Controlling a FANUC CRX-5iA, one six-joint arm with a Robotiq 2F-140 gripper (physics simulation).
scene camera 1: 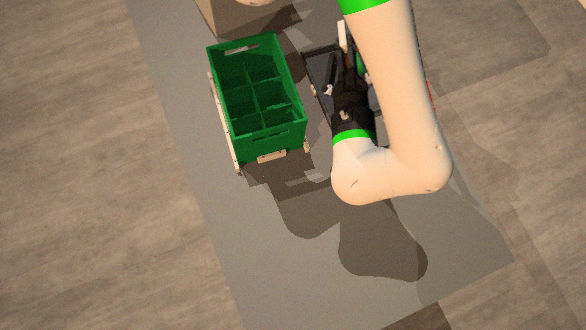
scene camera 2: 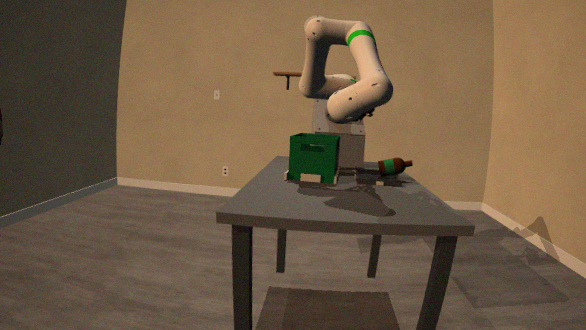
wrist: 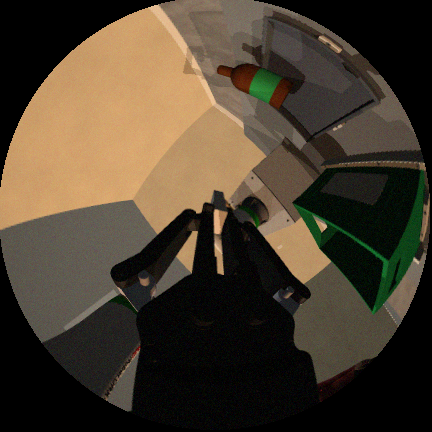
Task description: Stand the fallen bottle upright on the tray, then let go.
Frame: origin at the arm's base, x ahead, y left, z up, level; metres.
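Seen in the pictures: gripper, between the fingertips: [scene camera 1: 343, 24] [scene camera 2: 370, 113] [wrist: 215, 199]; arm's base, origin of its link: [wrist: 254, 210].
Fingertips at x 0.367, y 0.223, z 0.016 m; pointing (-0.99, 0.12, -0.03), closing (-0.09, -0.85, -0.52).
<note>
Offsets run from my fingertips to a thing's top centre.
The brown bottle @(0.050 m back, 0.129 m left, 0.188 m down) [scene camera 2: 392, 166] [wrist: 265, 85] with a green label is on its side at the right edge of the tray @(0.009 m back, 0.050 m left, 0.265 m down) [scene camera 1: 315, 67] [scene camera 2: 367, 179] [wrist: 325, 102]. Its neck points outward past the rim and tips slightly up in scene camera 2. Whether its whole side touches the tray is hard to tell. In scene camera 1 the arm and gripper mostly hide it. My gripper [scene camera 1: 342, 36] [wrist: 215, 199] is shut, its pads together with nothing between them, and stands apart from the bottle. In scene camera 2 the fingers are hidden behind the arm's wrist.
A green crate @(0.060 m ahead, 0.219 m right, 0.116 m down) [scene camera 1: 272, 142] [scene camera 2: 314, 162] [wrist: 407, 240] with compartments stands left of the tray, close to it in scene camera 1, with beige guide blocks around its base. The arm's forearm [scene camera 1: 395, 75] [scene camera 2: 367, 57] hangs over the tray's right side. The robot's pedestal [scene camera 2: 352, 150] is behind.
</note>
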